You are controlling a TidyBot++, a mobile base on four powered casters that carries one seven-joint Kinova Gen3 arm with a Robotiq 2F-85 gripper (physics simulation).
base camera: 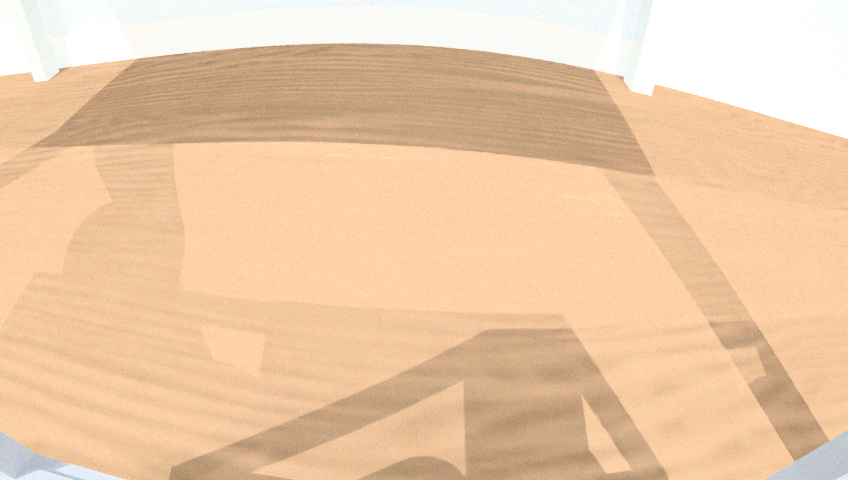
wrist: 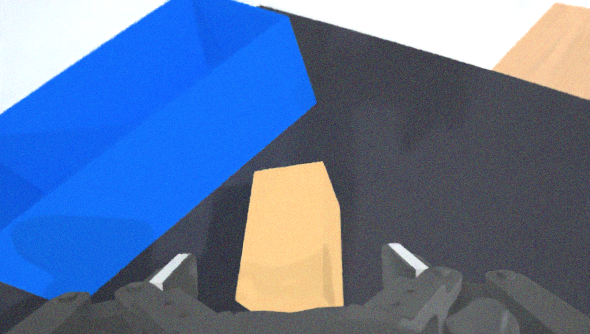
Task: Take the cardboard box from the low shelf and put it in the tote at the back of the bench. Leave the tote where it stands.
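Places are measured from the arm's base along level axes (x ahead, y left, z up), in millimetres.
Where they show: gripper, fingertip midpoint: (wrist: 290, 269).
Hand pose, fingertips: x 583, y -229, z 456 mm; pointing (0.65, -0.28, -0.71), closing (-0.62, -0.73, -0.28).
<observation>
After its pixels a point has its place.
The tan cardboard box (wrist: 290, 225) @(x 620, y -250, z 425 mm) sits on the dark surface (wrist: 475, 165) @(x 575, y -389, z 365 mm) in the lower middle of the wrist view. The blue tote (wrist: 165, 130) @(x 750, y -240, z 449 mm) stands on the same surface, to the left of and beyond the box, with a narrow dark gap between them. The open top and inner walls of the tote show in part; its left end is cut off. My gripper (wrist: 290, 269) @(x 583, y -229, z 456 mm) is open and empty, with one finger to the left and one to the right of the box's near part, not touching it. The box's near end meets the gripper body in the view, so contact there is hidden.
The straight far edge of the dark surface runs across the upper right of the wrist view, with wood flooring (wrist: 555, 55) beyond it. In the base camera view, two pale posts (base camera: 32, 41) @(x 982, y 943, z -288 mm) (base camera: 639, 47) @(x 946, y -434, z -298 mm) stand on the wooden floor (base camera: 386, 226) @(x 489, y 21, z -397 mm), which carries several shadows.
</observation>
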